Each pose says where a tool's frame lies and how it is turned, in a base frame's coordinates. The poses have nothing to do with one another.
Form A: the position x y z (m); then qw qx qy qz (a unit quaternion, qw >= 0).
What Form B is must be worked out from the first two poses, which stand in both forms.
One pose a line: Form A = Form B
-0.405 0.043 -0.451 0.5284 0.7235 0.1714 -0.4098 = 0.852 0.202 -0.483 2.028 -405 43 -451
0.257 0.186 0.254 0.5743 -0.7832 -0.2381 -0.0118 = -0.957 -0.291 -0.014 1.918 257 186 254
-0.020 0.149 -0.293 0.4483 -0.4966 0.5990 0.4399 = -0.556 0.670 0.492 2.212 -20 149 -293
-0.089 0.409 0.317 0.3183 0.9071 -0.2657 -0.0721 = 0.957 -0.280 -0.076 2.494 -89 409 317
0.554 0.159 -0.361 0.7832 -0.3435 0.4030 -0.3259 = -0.552 0.648 -0.524 1.342 554 159 -361
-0.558 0.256 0.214 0.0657 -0.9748 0.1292 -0.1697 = -0.977 0.129 -0.170 3.010 -558 256 214
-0.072 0.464 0.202 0.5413 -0.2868 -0.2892 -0.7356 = -0.341 -0.344 -0.875 1.998 -72 464 202
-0.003 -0.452 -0.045 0.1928 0.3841 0.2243 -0.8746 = 0.391 0.229 -0.891 2.754 -3 -452 -45
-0.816 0.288 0.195 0.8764 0.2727 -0.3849 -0.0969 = 0.566 -0.799 -0.201 1.005 -816 288 195
